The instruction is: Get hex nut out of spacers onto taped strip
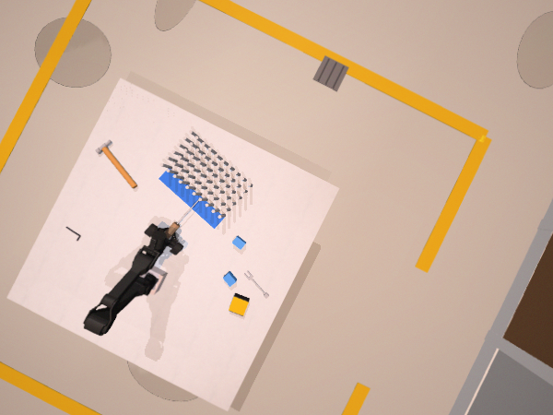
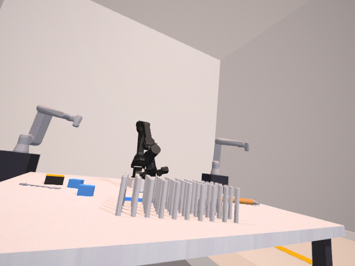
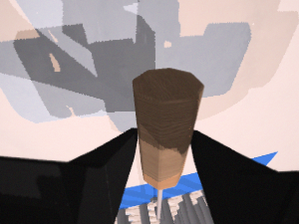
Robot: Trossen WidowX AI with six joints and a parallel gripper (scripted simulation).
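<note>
My gripper tip is 10 cm short of the screwdriver and 1 cm to the left of it. Also, from my gripper tip: blue taped strip 19 cm ahead, 2 cm to the left, 3 cm below; then black hex key 31 cm behind, 41 cm to the left, 3 cm below; then grey wrench 1 cm ahead, 52 cm to the right, 3 cm below.
</note>
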